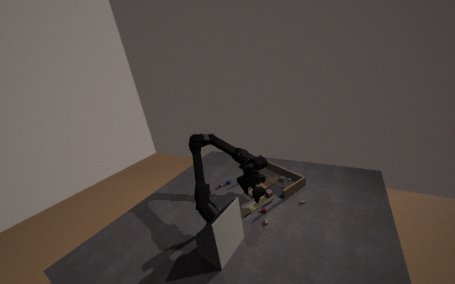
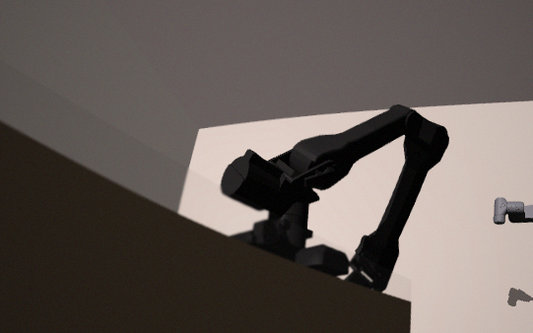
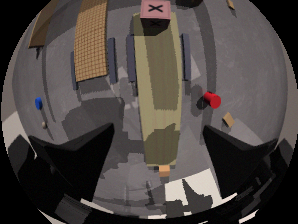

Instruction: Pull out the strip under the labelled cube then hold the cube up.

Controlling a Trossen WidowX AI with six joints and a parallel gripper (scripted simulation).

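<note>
My gripper tip is 20 mm past the small red piece, 70 mm to the left of it and 40 mm above it. Round my gripper tip: small blue piece: 150 mm ahead, 250 mm to the left, 50 mm below.
</note>
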